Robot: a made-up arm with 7 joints.
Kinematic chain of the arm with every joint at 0, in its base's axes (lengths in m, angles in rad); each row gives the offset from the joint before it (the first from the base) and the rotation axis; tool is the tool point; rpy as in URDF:
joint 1: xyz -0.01 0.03 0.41 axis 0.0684 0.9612 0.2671
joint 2: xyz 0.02 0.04 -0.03 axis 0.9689 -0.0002 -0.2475
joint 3: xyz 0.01 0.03 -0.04 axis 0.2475 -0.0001 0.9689
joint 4: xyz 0 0.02 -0.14 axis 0.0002 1 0
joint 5: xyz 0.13 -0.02 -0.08 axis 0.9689 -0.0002 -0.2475
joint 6: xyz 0.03 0.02 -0.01 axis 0.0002 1 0
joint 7: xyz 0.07 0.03 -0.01 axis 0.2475 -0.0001 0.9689
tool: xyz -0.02 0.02 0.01 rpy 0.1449 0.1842 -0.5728
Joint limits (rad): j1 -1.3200..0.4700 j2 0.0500..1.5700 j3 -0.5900..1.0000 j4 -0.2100..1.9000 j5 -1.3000..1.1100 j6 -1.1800..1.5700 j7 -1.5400..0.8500
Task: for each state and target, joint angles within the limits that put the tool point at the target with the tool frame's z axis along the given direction. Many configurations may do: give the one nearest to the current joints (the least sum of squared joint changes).
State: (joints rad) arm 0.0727 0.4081 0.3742 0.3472 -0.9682 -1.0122 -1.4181
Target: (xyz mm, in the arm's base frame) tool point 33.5 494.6 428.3 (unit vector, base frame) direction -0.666 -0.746 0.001
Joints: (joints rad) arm 0.0000 1.2271 1.0000 0.7267 -1.2160 -0.9851 -1.2412
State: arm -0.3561 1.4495 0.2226 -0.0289 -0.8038 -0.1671 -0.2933
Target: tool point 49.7 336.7 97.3 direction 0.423 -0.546 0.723
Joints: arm 0.4700 0.8999 -0.3918 0.3298 -0.4807 -0.4458 -0.1464
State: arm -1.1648 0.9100 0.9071 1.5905 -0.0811 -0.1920 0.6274
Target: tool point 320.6 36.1 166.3 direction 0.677 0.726 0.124
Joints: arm -1.2496 0.1069 1.0000 1.7034 -0.5453 0.2761 0.8301
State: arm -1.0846 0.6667 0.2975 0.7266 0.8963 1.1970 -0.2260
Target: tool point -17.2 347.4 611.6 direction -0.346 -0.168 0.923
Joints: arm -1.3200 1.2124 1.0000 -0.1502 0.6898 1.5125 -0.9307
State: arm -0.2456 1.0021 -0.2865 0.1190 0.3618 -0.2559 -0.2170
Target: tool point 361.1 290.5 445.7 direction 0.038 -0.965 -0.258
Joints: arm -0.7637 1.1993 -0.3331 0.5824 0.5062 0.0873 -0.5067
